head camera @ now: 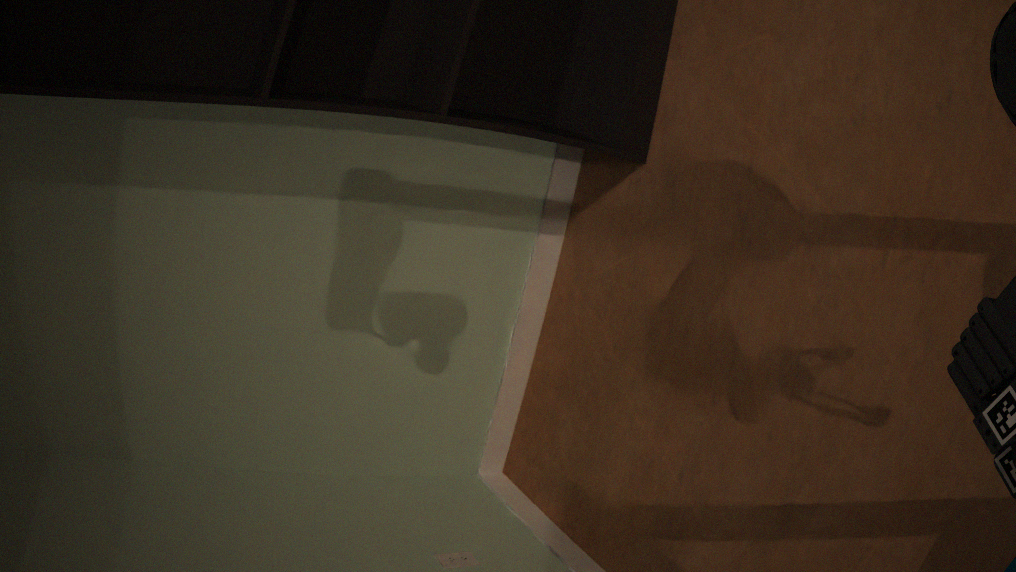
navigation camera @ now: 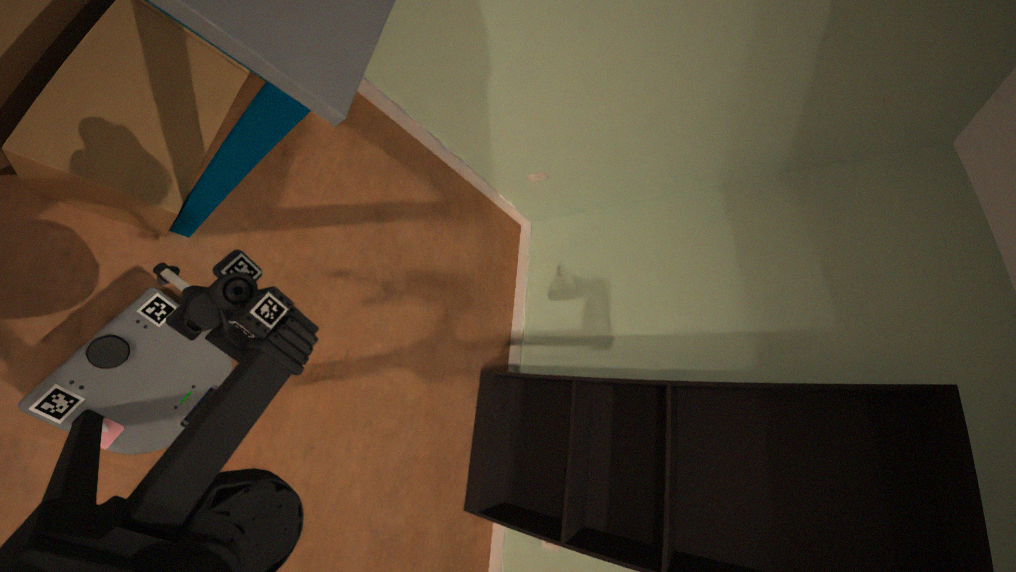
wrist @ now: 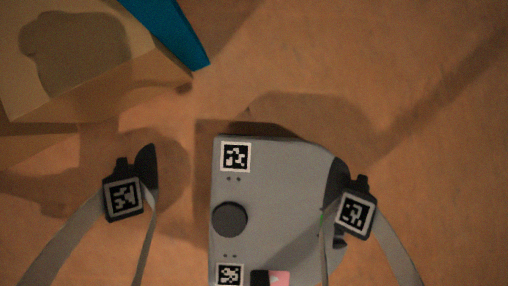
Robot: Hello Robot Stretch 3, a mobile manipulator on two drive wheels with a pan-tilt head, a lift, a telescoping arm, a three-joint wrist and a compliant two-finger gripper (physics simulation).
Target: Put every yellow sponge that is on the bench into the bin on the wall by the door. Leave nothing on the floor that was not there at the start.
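Where they show: gripper, fingertip midpoint: (wrist: pixel 243 171); robot's base at its link origin: (navigation camera: pixel 111 349) (wrist: pixel 235 196).
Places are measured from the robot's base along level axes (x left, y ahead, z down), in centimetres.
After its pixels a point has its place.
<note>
My gripper (wrist: pixel 243 171) @(x -16.2, y -2.2, z -46.9 cm) is open in the wrist view, with no object held between its fingers. It hangs above the robot's own grey base (wrist: pixel 280 175) @(x -9.8, y -9.5, z -16.0 cm) (navigation camera: pixel 152 369) @(x -1.6, y -8.8, z -16.0 cm). In the navigation camera view the wrist partly hides the fingers. The bench's grey top (navigation camera: pixel 305 49) @(x -34.9, y 13.4, z -91.4 cm) shows at the upper left of the navigation camera view, with one end corner visible. Its blue leg (navigation camera: pixel 241 156) @(x -33.8, y 10.8, z -65.2 cm) (wrist: pixel 170 35) @(x -33.6, y 11.4, z -24.7 cm) reaches down to the floor. No yellow sponge, no bin and no door can be made out in these views.
A dark shelf unit (head camera: pixel 615 99) @(x -69.1, y -146.7, z -10.0 cm) (navigation camera: pixel 666 468) @(x -47.3, y -150.1, z -104.5 cm) stands against the green wall (head camera: pixel 234 284) @(x -140.0, y -139.1, z -99.1 cm) (navigation camera: pixel 639 127) @(x -167.3, y -55.3, z -103.5 cm). A tan box (navigation camera: pixel 120 92) @(x -41.2, y 39.4, z -27.0 cm) (wrist: pixel 75 55) @(x -29.3, y 26.3, z -27.0 cm) is under the bench, near the blue leg. The walls meet in a corner with pale skirting (head camera: pixel 522 355) @(x -153.6, y -130.9, z -4.3 cm) (navigation camera: pixel 455 156) @(x -155.8, y -34.3, z -8.7 cm). Shadows cross the floor.
</note>
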